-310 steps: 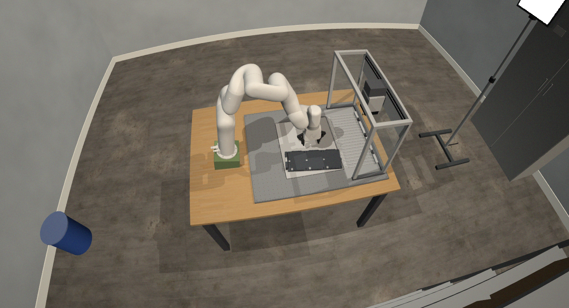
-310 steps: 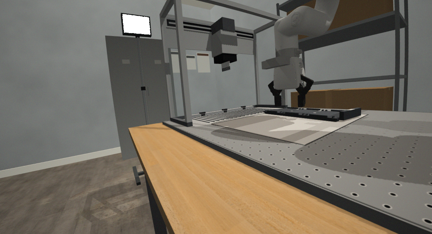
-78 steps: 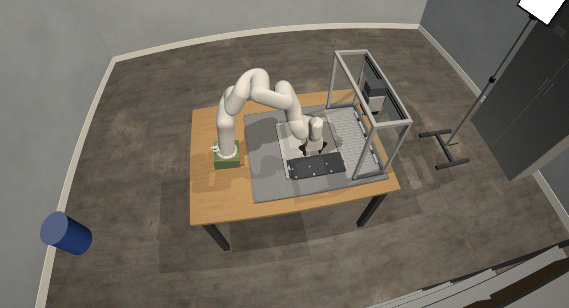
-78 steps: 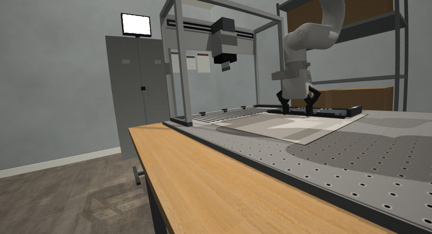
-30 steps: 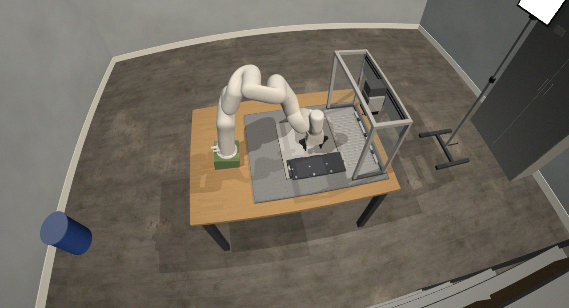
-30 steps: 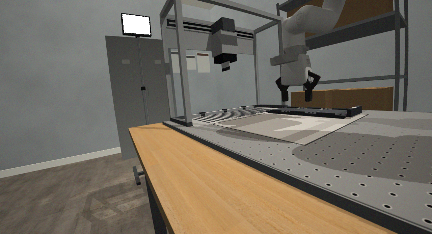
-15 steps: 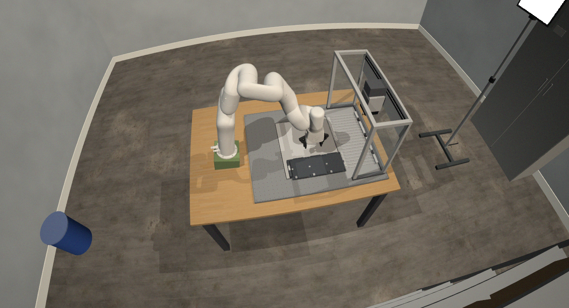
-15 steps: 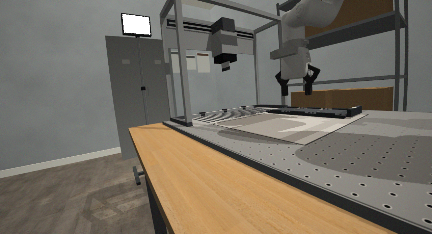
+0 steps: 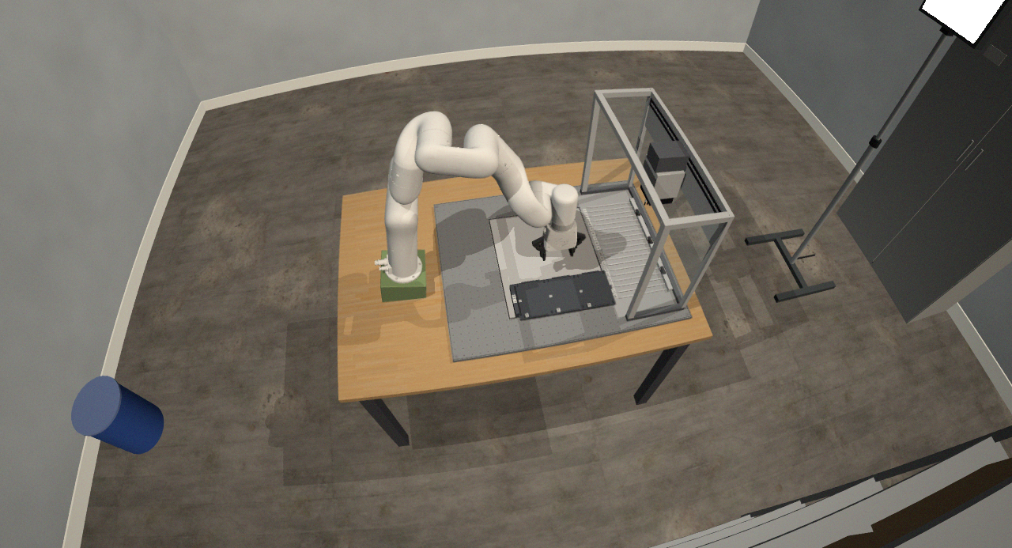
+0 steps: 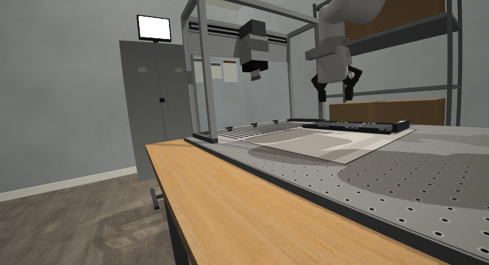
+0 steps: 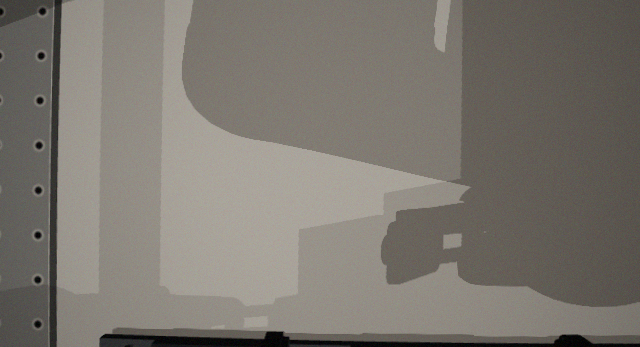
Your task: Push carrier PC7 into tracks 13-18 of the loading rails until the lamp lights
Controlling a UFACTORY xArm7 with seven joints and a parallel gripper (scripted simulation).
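My hand is 9 cm to the left of the carrier PC7 and 9 cm above it. From my hand the other things lie so: dark pipetting head 34 cm ahead, 24 cm above, 4 cm to the left.
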